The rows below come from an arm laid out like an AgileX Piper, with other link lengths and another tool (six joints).
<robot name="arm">
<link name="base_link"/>
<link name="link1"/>
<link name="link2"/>
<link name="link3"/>
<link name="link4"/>
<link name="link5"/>
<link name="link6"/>
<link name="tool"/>
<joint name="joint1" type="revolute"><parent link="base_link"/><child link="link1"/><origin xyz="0 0 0.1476"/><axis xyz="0 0 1"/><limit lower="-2.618" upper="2.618"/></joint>
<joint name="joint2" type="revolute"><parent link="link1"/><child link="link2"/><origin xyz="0 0 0"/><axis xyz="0 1 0"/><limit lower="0" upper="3.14"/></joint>
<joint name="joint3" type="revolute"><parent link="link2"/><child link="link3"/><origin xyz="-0.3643 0 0.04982"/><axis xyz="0 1 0"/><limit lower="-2.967" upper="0"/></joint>
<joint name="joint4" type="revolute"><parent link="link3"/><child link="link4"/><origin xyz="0.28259 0 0.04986"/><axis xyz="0.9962 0 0.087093"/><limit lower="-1.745" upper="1.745"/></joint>
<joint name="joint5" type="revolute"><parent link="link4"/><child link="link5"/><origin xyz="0 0 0"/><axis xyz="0 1 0"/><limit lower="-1.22" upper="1.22"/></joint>
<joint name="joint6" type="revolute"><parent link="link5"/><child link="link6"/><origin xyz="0.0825 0 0.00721"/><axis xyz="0.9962 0 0.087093"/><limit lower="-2.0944" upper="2.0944"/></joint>
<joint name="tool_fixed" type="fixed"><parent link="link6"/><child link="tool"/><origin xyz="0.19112 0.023 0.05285" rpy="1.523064 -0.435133 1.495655"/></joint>
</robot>
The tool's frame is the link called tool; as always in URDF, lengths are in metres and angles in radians.
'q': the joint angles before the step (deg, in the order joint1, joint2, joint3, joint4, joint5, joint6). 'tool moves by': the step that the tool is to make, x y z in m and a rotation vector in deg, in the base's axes. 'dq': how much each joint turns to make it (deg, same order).
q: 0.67 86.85 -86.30 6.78 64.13 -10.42
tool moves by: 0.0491 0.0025 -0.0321 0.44 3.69 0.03
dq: -0.01 9.78 -7.37 0.42 1.27 0.16
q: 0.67 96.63 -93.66 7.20 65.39 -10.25
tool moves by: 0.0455 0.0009 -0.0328 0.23 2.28 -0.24
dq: -0.01 8.82 -7.02 0.12 0.45 0.33
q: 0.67 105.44 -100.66 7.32 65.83 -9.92
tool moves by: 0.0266 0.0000 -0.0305 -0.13 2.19 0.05
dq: 0.00 6.11 -4.56 -0.12 0.64 0.04
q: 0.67 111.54 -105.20 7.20 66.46 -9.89
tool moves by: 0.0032 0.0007 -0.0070 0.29 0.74 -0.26
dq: 0.00 1.06 -0.62 0.18 0.26 0.31
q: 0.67 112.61 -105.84 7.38 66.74 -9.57
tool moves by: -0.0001 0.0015 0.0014 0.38 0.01 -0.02
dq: -0.01 0.00 -0.20 0.37 0.20 0.03
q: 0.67 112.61 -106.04 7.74 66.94 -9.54
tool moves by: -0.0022 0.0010 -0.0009 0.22 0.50 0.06
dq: -0.01 -0.01 0.01 0.23 0.50 -0.01
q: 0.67 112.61 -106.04 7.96 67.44 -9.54
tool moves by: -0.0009 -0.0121 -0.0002 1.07 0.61 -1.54
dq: -1.60 0.00 0.02 1.07 0.61 0.00
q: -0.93 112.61 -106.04 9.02 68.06 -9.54
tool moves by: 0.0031 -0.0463 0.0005 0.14 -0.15 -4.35
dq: -4.49 -0.01 0.01 0.21 -0.12 -0.18
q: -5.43 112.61 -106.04 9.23 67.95 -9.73
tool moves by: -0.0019 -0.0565 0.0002 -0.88 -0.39 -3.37
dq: -5.50 0.00 0.00 0.00 -0.16 -2.33
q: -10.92 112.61 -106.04 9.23 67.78 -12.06
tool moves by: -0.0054 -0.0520 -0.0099 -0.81 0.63 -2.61
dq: -5.09 0.95 -0.01 0.00 -0.12 -2.70
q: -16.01 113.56 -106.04 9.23 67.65 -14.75
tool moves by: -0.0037 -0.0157 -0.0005 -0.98 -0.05 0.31
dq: -1.54 -0.01 0.02 -0.25 -0.06 -1.99
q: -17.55 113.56 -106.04 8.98 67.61 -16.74
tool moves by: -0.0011 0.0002 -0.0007 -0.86 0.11 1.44
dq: 0.06 0.00 0.00 -0.36 0.06 -1.46
